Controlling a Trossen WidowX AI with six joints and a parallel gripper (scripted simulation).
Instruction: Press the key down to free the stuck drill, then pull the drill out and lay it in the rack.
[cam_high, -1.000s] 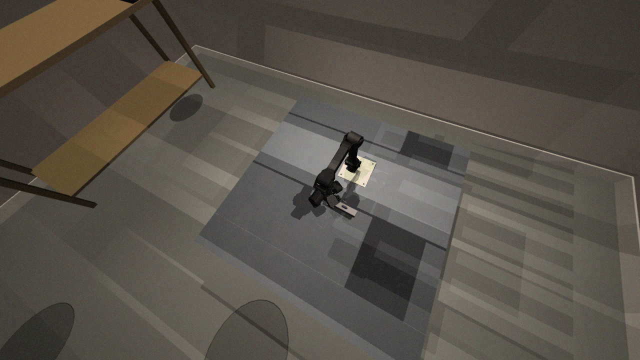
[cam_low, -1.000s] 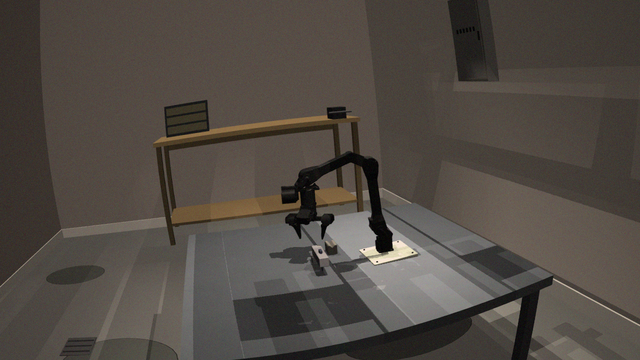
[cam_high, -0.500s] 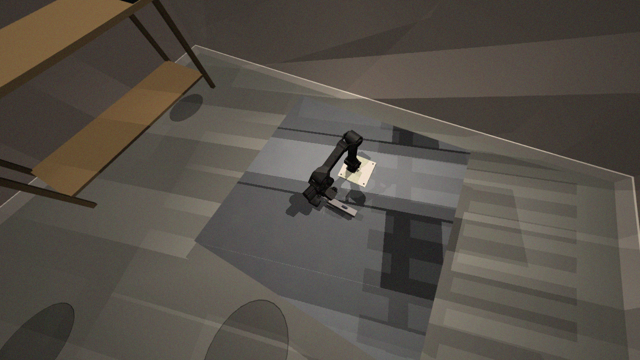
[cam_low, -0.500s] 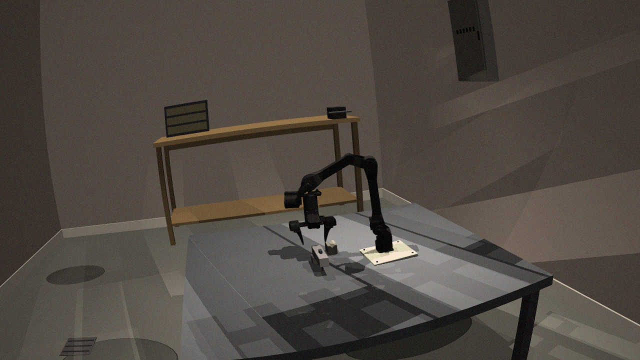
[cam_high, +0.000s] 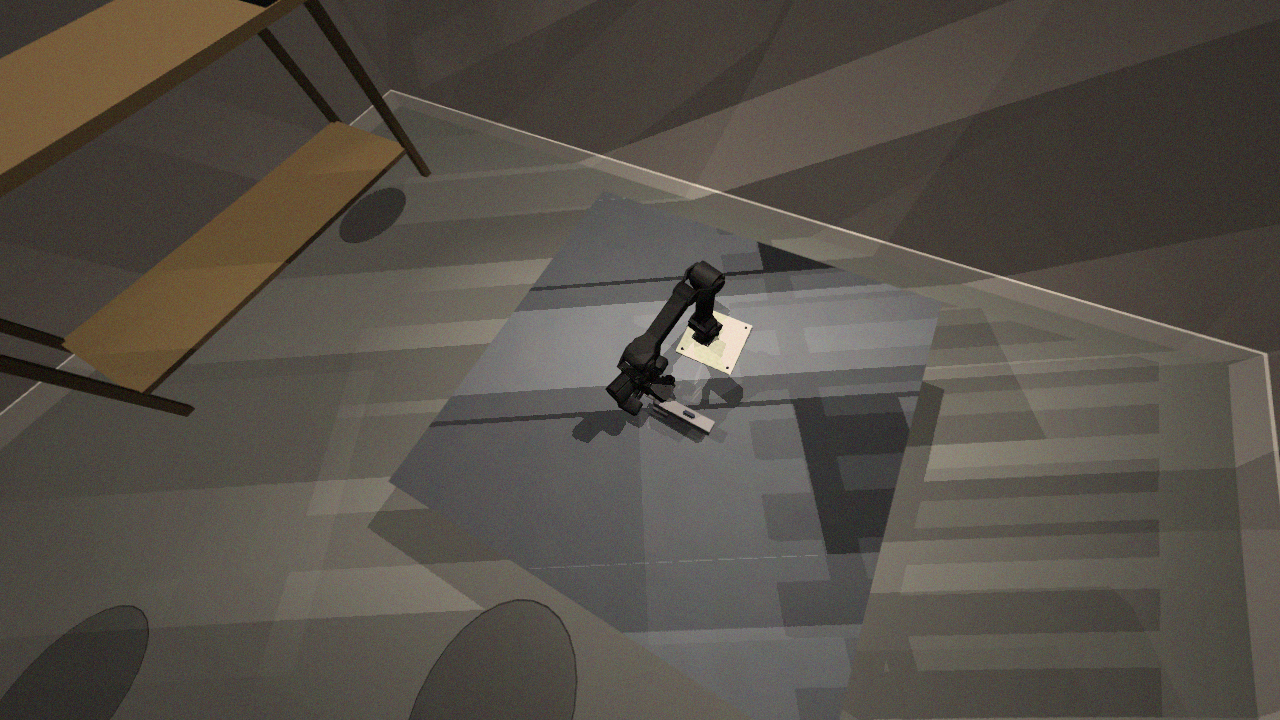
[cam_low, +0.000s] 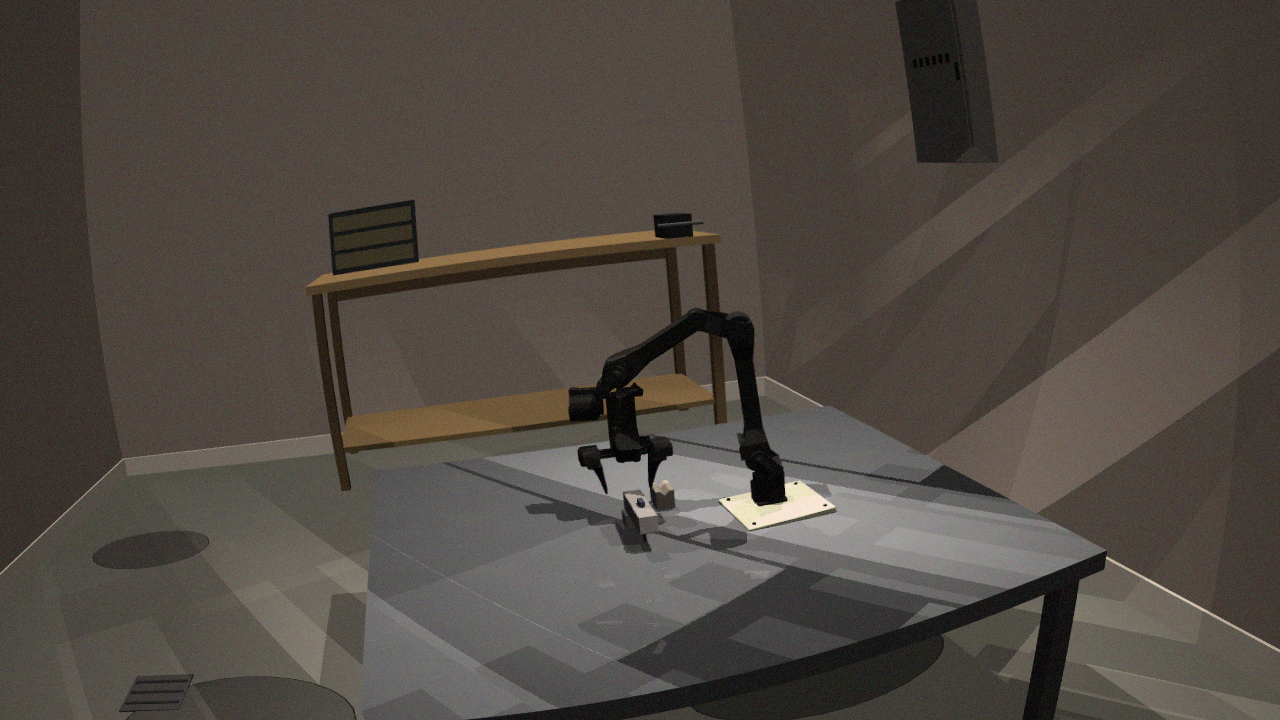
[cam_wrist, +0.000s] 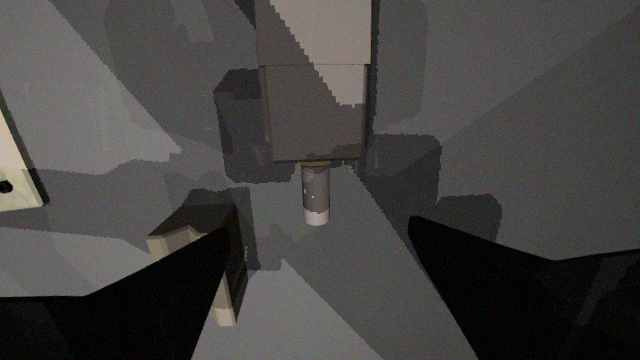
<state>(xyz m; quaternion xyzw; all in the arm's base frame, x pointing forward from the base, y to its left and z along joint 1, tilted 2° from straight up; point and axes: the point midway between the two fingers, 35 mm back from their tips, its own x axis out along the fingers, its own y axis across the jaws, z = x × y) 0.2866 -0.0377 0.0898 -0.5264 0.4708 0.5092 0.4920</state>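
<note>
Now: the drill 70 mm to the left of my gripper tip and 10 mm behind it. The rest, counted from my gripper tip: rack 70 mm behind, 50 mm to the right, 40 mm below; dark key 150 mm to the left, 10 mm behind.
</note>
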